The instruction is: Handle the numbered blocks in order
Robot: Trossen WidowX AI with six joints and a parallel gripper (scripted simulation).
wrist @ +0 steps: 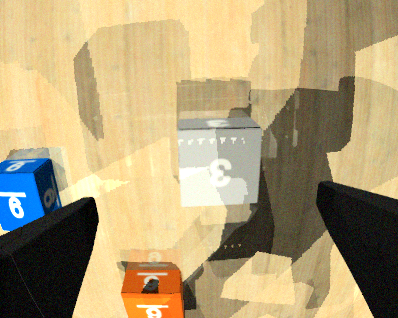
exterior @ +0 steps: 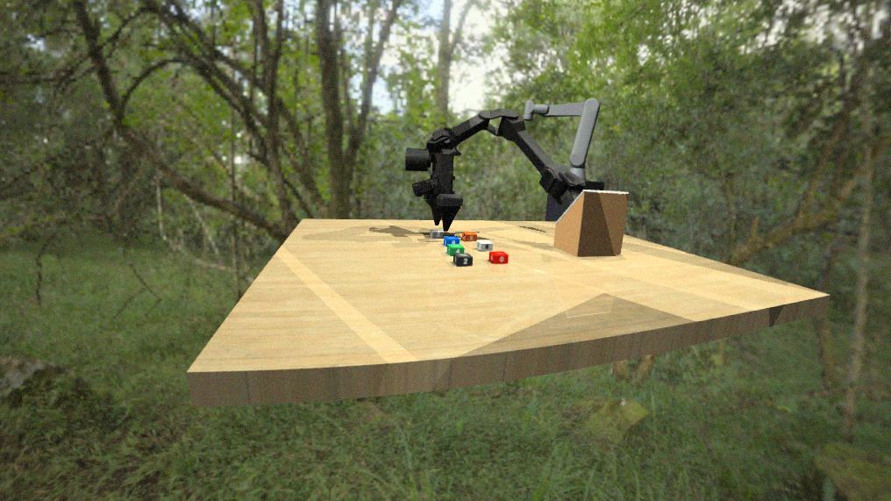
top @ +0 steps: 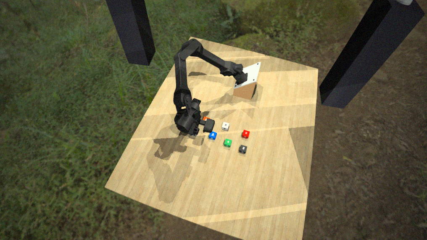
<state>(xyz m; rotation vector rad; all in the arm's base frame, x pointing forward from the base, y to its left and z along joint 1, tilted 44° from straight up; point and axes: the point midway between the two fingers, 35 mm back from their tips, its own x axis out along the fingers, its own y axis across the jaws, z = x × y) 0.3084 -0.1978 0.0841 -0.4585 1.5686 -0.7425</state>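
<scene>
My gripper tip is 1 cm short of the grey block, 1 cm to the left of it and 2 cm above it. Also, from my gripper tip: blue block (1 cm ahead, 9 cm to the left, 2 cm below); then white block (6 cm behind, 15 cm to the left, 2 cm below); then orange block (7 cm behind, 4 cm to the left, 2 cm below).
</scene>
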